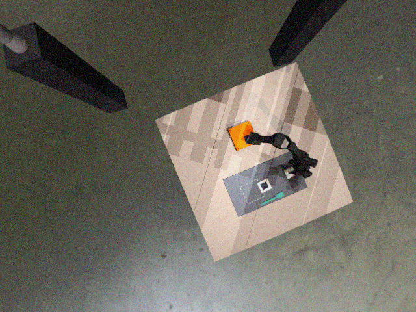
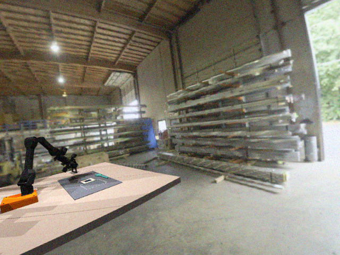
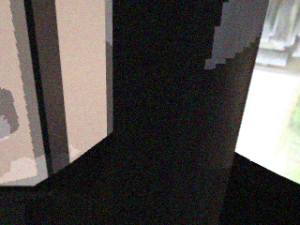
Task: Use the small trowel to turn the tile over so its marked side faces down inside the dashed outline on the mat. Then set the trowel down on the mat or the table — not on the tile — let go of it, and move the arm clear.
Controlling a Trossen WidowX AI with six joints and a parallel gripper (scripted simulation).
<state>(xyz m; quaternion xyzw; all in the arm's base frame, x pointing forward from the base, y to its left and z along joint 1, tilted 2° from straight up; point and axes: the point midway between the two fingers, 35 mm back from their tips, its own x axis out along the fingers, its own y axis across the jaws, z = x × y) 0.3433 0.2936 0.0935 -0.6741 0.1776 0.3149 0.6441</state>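
Right now my gripper tip is 4 cm short of the white tile, 26 cm to the left of it and 9 cm above it. Round my gripper tip: teal trowel (16 cm ahead, 21 cm to the right, 9 cm below).
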